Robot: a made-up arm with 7 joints. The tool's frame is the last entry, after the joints.
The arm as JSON. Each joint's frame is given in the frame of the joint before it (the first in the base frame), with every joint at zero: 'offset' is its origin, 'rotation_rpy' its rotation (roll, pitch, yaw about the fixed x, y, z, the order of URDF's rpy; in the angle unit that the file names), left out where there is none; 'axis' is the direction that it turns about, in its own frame. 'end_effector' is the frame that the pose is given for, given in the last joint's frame.
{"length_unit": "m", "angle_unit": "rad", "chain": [
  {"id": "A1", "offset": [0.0, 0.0, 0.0], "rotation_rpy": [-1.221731, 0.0, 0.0], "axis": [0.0, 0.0, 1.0]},
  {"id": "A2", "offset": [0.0, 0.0, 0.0], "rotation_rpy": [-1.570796, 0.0, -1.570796], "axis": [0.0, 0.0, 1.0]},
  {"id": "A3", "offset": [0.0, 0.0, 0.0], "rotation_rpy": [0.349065, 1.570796, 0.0], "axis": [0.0, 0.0, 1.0]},
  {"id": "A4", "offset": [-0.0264, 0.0, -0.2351], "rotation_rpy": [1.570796, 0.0, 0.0], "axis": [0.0, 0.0, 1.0]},
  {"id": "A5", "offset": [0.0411, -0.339, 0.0], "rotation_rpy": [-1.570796, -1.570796, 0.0], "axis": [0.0, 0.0, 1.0]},
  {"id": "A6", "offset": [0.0, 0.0, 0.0], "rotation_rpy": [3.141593, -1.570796, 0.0], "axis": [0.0, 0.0, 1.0]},
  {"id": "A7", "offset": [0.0, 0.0, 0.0], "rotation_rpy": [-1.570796, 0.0, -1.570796], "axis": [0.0, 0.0, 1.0]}
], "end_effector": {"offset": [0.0, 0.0, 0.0], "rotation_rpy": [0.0, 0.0, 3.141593]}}
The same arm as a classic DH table. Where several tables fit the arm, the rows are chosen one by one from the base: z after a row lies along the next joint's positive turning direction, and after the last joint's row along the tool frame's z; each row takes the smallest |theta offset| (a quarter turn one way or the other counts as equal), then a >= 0, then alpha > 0; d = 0 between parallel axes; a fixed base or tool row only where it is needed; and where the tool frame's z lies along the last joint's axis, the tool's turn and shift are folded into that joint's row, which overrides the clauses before.
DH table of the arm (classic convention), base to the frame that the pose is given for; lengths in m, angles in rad. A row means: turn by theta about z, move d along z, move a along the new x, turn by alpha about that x. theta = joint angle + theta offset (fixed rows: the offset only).
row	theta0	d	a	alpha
base (fixed)	0	0	0	-1.2218
A1	1.5708	0	0	1.5708
A2	1.2218	0	0	-1.5708
A3	-1.5708	-0.2351	0.0264	-1.5708
A4	0	0	-0.0411	1.5708
A5	0	-0.339	0	-1.5708
A6	0	0	0	1.5708
A7	0	0	0	0

